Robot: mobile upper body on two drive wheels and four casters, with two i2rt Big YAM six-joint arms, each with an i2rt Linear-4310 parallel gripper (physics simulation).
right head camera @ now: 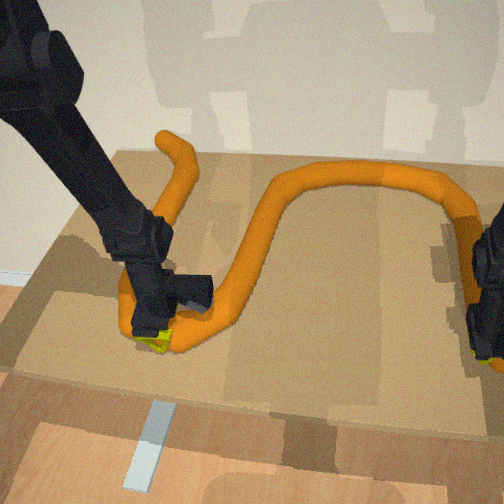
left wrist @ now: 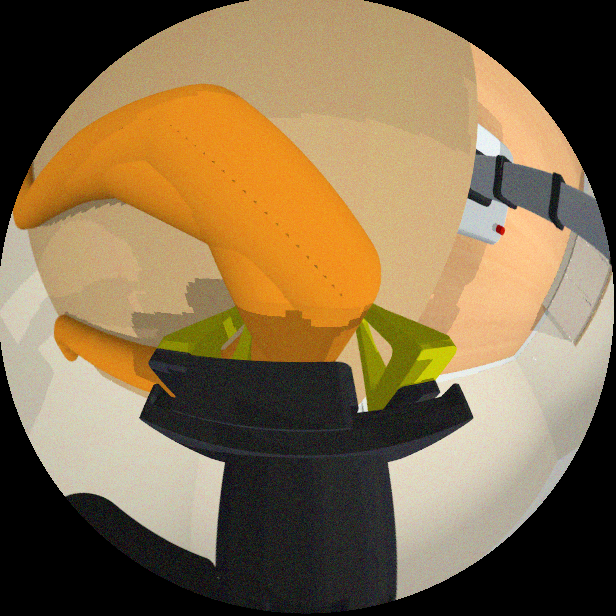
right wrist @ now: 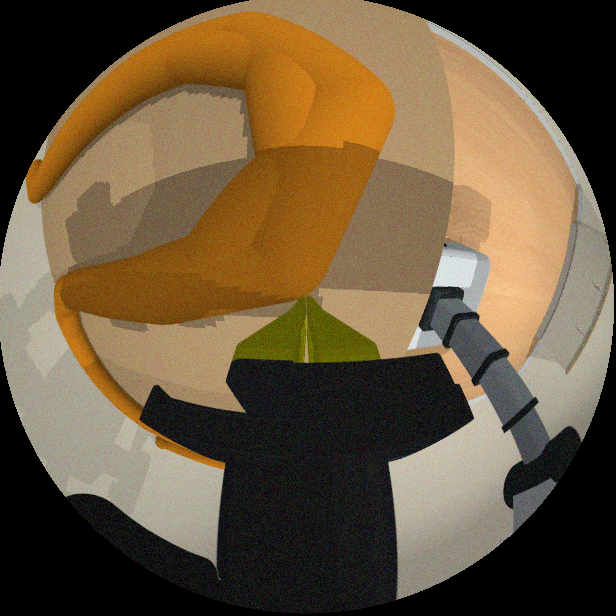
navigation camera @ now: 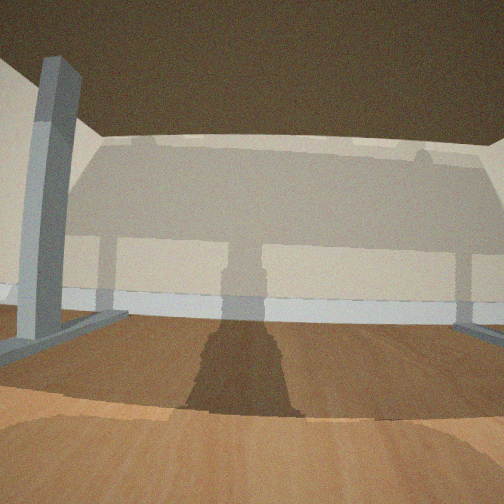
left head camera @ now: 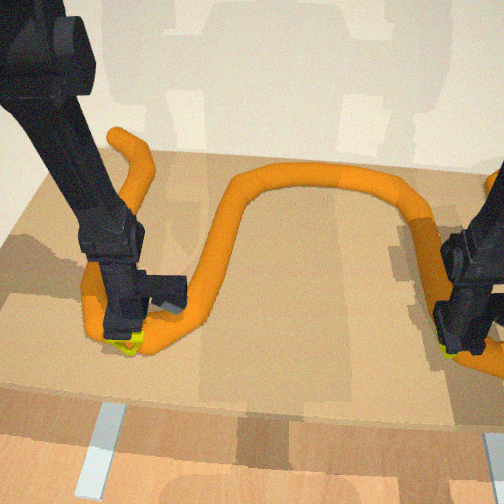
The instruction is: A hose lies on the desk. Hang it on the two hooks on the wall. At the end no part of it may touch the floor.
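An orange hose (left head camera: 280, 182) lies in an S-shaped curve across the tan desk (left head camera: 300, 310). My left gripper (left head camera: 125, 342) is shut on the hose's left bend near the desk's front, with the yellow-green fingers on either side of the hose in the left wrist view (left wrist: 304, 333). My right gripper (left head camera: 447, 350) is at the right, beside the hose's right stretch. In the right wrist view its fingers (right wrist: 307, 339) are pressed together with nothing between them, and the hose (right wrist: 229, 229) lies just beyond the tips. The wall hooks are not in view.
The desk's front edge runs across the lower part of the head views, with wooden floor below it. A grey desk leg (navigation camera: 45, 200) stands at the left in the navigation view. The wall rises behind the desk.
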